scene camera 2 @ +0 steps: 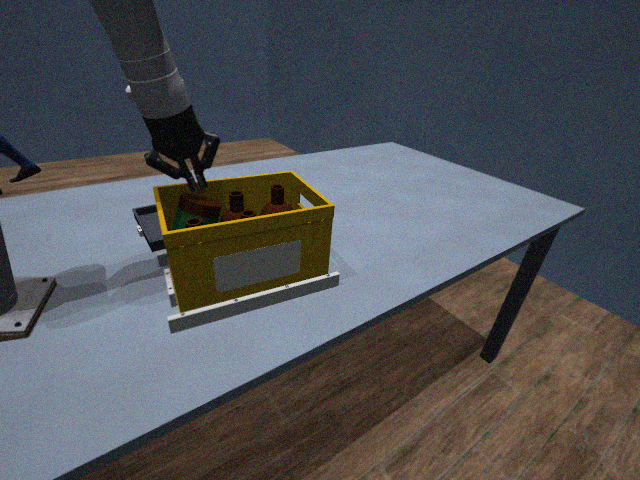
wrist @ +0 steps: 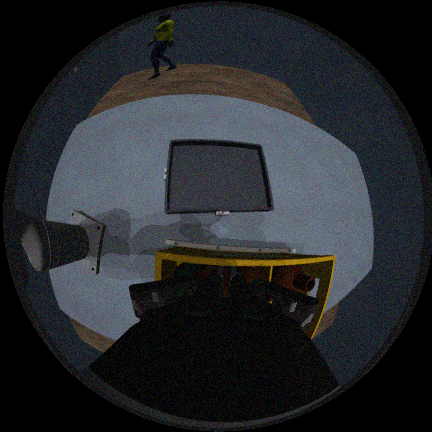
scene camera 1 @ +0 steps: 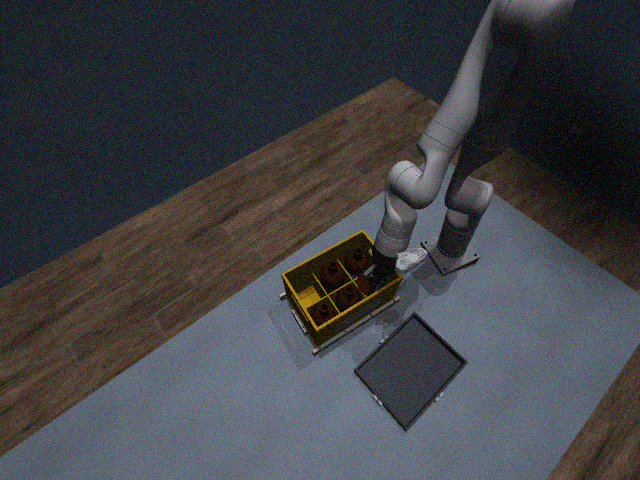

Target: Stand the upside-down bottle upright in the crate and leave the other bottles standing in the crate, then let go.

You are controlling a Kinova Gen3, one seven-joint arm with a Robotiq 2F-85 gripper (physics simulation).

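Frame: origin at the arm's base, x ahead, y left, z up, level; metres.
Seen in the pictures: gripper, fingertip midpoint: point(scene camera 2: 200, 190) point(wrist: 226, 272) point(scene camera 1: 375, 288); arm's base at its link origin: point(wrist: 77, 241) point(scene camera 1: 451, 245).
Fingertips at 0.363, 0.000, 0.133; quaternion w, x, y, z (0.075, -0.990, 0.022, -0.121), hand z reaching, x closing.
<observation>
Pixels of each thing's top centre, then the offset from my fingertips to it, as dx, dy, dz. "pt": a spot on its surface instead.
- upside-down bottle at its top centre: point(wrist: 196, 300) point(scene camera 2: 184, 196) point(scene camera 1: 377, 271) -0.034, -0.033, +0.007
- yellow crate at its top centre: point(wrist: 264, 323) point(scene camera 2: 241, 195) point(scene camera 1: 341, 275) +0.052, -0.079, +0.013
- crate compartment at a spot on its surface: point(scene camera 1: 308, 296) pt +0.125, -0.143, -0.155
The upside-down bottle point(scene camera 1: 364, 284) point(scene camera 2: 199, 208), brown with a green label, leans base-up in the corner compartment nearest the robot base; its neck is hidden. Other brown bottles stand neck-up in the yellow crate point(scene camera 1: 356, 309) point(scene camera 2: 249, 258) point(wrist: 245, 262): one point(scene camera 1: 358, 259) point(scene camera 2: 193, 222) beside it, one point(scene camera 1: 332, 275) point(scene camera 2: 248, 212) in the middle, one point(scene camera 1: 347, 296) point(scene camera 2: 236, 202) opposite, and one point(scene camera 1: 324, 311) point(scene camera 2: 277, 197) point(wrist: 304, 282) at the far end. My gripper point(scene camera 2: 197, 189) point(wrist: 226, 272) is shut, its fingertips close together over the tilted bottle's base, with no bottle visibly held between them.
One crate compartment point(scene camera 1: 308, 296) at the far end is empty. White rails point(scene camera 1: 356, 324) point(scene camera 2: 254, 302) point(wrist: 230, 247) run along the crate's foot. A dark tray point(scene camera 1: 410, 369) point(scene camera 2: 149, 225) point(wrist: 217, 177) lies beside the crate. The robot base plate point(scene camera 1: 449, 265) point(wrist: 100, 250) is near the crate. A person point(wrist: 162, 42) stands beyond the table.
</observation>
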